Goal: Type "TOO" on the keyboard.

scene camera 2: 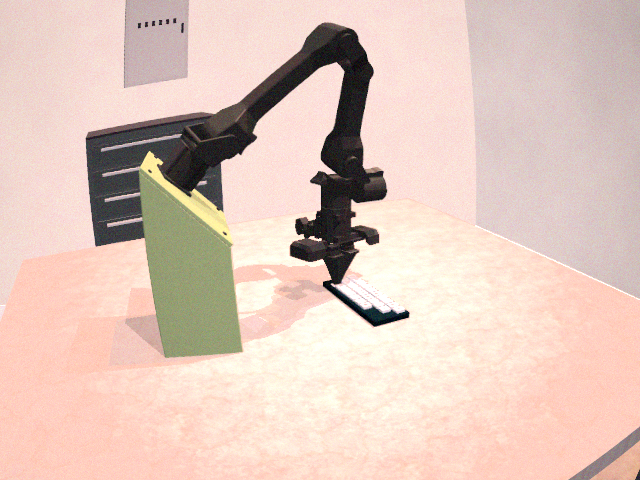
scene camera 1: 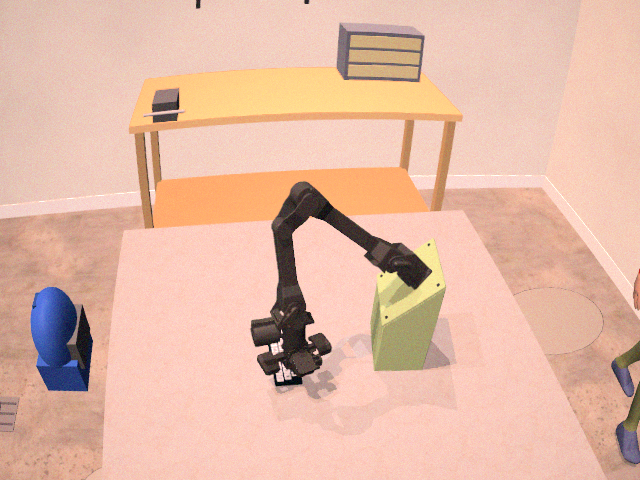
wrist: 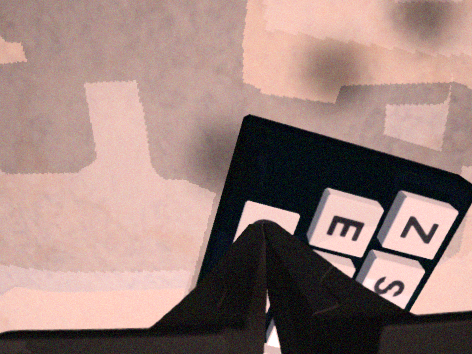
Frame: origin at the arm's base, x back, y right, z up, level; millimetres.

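Seen in the pictures: gripper, fingertip midpoint: [scene camera 2: 336,285] [scene camera 1: 294,373] [wrist: 262,236]; arm's base at its link origin: [scene camera 2: 172,180] [scene camera 1: 418,275].
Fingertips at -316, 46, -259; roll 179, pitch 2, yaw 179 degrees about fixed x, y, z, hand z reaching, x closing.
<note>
Offsets run from my fingertips to a thing's top centre, as dx, dy, dz. Level surfaces: height alone.
A small dark keyboard @[+5, +79, +5] [scene camera 1: 287,382] [scene camera 2: 375,317] [wrist: 280,155] with white keys lies on the table. My gripper [scene camera 2: 337,281] [wrist: 262,236] is shut and empty, pointing straight down at the keyboard's end nearer the green stand. In the wrist view its tips cover most of a corner key @[-1, -2, +1] [wrist: 272,214]; that key's letter is hidden. This key looks sunk low, with no raised sides showing. The E key @[-24, -5, +5] [wrist: 346,227], the Z key @[-45, -3, +5] [wrist: 419,229] and the S key @[-38, +17, +5] [wrist: 390,285] stand raised to the right. The T key is not readable. In scene camera 1 the gripper hides part of the keyboard.
The arm is mounted on a green slanted stand [scene camera 1: 403,335] [scene camera 2: 193,289] on the table @[dz -11] [scene camera 1: 206,423] [scene camera 2: 310,413]. Behind stands a wooden bench [scene camera 1: 248,95] with a drawer box [scene camera 1: 383,55]. A blue object [scene camera 1: 54,330] is left of the table. A dark drawer cabinet [scene camera 2: 118,188] stands behind the stand.
</note>
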